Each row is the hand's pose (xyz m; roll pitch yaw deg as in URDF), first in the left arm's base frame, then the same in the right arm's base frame.
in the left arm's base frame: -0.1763 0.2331 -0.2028 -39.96 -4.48 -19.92
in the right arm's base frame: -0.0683 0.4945 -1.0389 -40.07 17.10 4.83
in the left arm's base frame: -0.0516 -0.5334 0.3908 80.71 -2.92 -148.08
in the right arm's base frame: 0.5573 -0.1320 -0.6248 63.27 -16.01 -120.41
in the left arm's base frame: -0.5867 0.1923 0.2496 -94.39 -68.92 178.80
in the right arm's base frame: -0.2321 0.3028 -0.4811 179.96 -83.31 -72.03
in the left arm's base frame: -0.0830 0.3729 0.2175 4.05 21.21 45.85
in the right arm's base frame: 0.1089 0.6742 -0.6631 26.46 28.61 80.17
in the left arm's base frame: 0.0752 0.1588 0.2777 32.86 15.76 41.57
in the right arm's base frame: 0.3489 0.5466 -0.6884 53.70 25.03 73.69
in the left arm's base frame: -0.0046 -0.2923 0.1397 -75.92 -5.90 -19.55
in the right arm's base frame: 0.4095 0.0985 -0.8448 -75.89 15.68 5.22
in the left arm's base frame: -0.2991 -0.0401 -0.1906 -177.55 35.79 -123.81
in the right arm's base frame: -0.0593 0.1956 -1.0188 158.61 28.08 -111.82
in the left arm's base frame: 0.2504 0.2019 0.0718 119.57 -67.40 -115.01
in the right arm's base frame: 0.4040 0.6514 -0.9352 71.20 -60.66 -46.20
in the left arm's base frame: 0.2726 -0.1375 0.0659 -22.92 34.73 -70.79
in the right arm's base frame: 0.5547 0.3515 -0.9903 -47.28 46.00 -62.02
